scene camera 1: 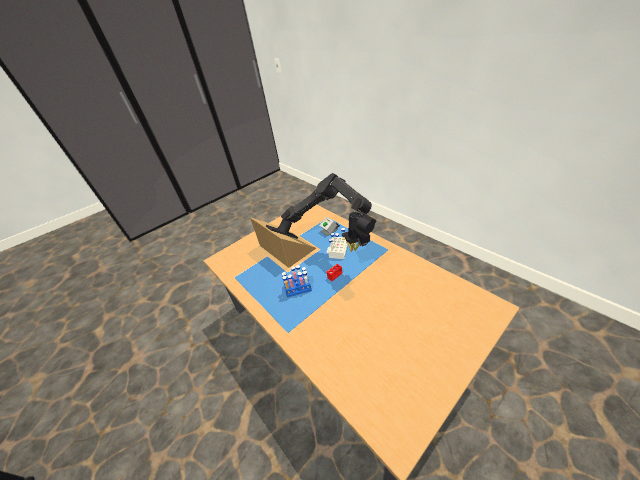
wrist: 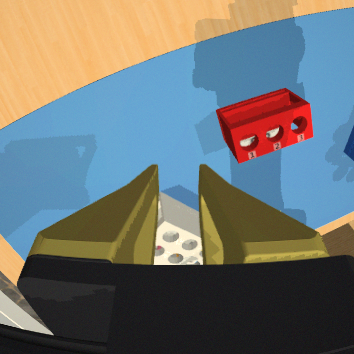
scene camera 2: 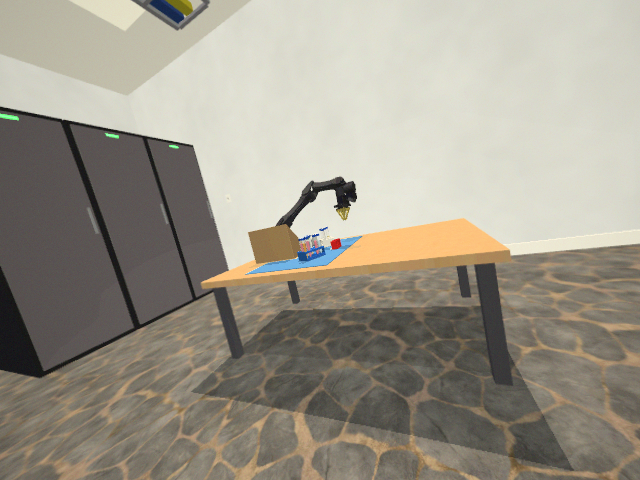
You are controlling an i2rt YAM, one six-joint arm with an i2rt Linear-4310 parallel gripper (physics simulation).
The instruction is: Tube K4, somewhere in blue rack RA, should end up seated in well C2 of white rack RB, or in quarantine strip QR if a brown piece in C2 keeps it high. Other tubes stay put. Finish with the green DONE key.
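Places are measured from the arm's base along level axes (x back, y up, z left), in centimetres.
Where they show: gripper, fingertip midpoint: (scene camera 1: 353,251) (wrist: 178,175) (scene camera 2: 344,220); arm's base, link origin: (scene camera 1: 282,232) (scene camera 2: 278,238).
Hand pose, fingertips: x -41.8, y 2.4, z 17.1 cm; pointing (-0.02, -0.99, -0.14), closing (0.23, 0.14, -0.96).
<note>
Things, the pixels of their centre, and the offset from my fingertips. Level surfaces: height alone.
- white rack RB, body centre: (wrist: 159,254) (scene camera 1: 338,247) (scene camera 2: 327,241) dx +18.8, dy -12.9, dz +4.8 cm
- Blue rack RA, body centre: (scene camera 1: 297,284) (scene camera 2: 311,253) dx +11.6, dy -12.9, dz -28.4 cm
- blue mat, surface height: dy -15.4 cm
- red quarantine strip QR, body centre: (wrist: 263,122) (scene camera 1: 334,272) (scene camera 2: 336,243) dx +5.1, dy -12.9, dz -9.0 cm
- grey box with the green DONE key, body centre: (scene camera 1: 328,225) dx +37.7, dy -11.2, dz +12.6 cm
- wooden table, surface height: dy -15.7 cm
My gripper (scene camera 1: 353,246) (scene camera 2: 342,214) (wrist: 178,175) hangs above the right edge of white rack RB (scene camera 1: 336,250) (scene camera 2: 324,233) (wrist: 175,212). Its yellow fingers stand narrow with nothing between them. A few round wells of the white rack show through the gap in the wrist view. Blue rack RA (scene camera 1: 298,289) (scene camera 2: 310,253) stands at the front of the blue mat (scene camera 1: 269,291) (wrist: 123,140) with several capped tubes upright in it. Their labels are too small to read. The red quarantine strip QR (scene camera 1: 334,271) (scene camera 2: 335,244) (wrist: 267,113) has three numbered holes.
A grey box with the green DONE key (scene camera 1: 328,224) sits behind the white rack. An open cardboard box (scene camera 1: 281,245) (scene camera 2: 270,245) stands on the left by the arm's base. The wooden table (scene camera 1: 413,335) (scene camera 2: 424,245) stretches far to the right.
</note>
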